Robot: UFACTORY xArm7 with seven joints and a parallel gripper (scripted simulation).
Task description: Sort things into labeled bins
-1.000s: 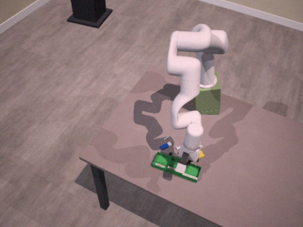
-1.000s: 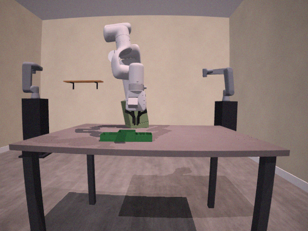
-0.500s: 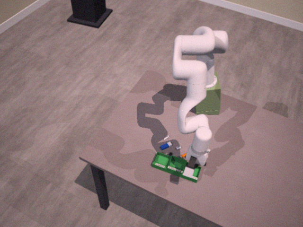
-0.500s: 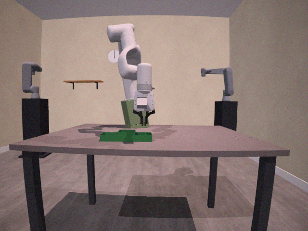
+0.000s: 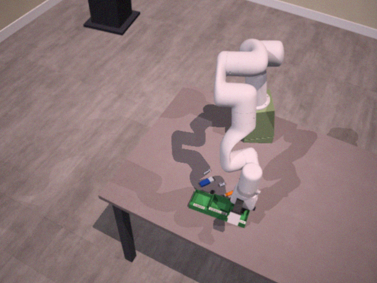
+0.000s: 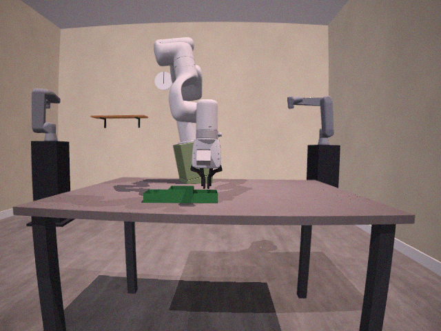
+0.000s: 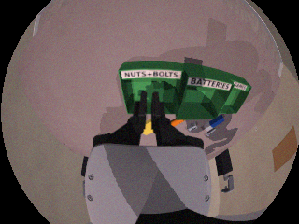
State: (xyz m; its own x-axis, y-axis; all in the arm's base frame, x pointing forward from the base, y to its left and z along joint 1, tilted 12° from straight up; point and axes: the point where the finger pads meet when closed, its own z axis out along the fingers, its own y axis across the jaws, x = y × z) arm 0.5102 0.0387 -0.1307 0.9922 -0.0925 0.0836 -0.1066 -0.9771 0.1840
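Now: hand 100 mm past the orange thing, 70 mm to the left of it and 60 mm above it. Round my hand: black round piece: 140 mm to the right, 80 mm behind, 60 mm below; then yellow piece: 130 mm behind, 60 mm below, 10 mm to the left; then grey thing: 130 mm behind, 110 mm to the right, 60 mm below.
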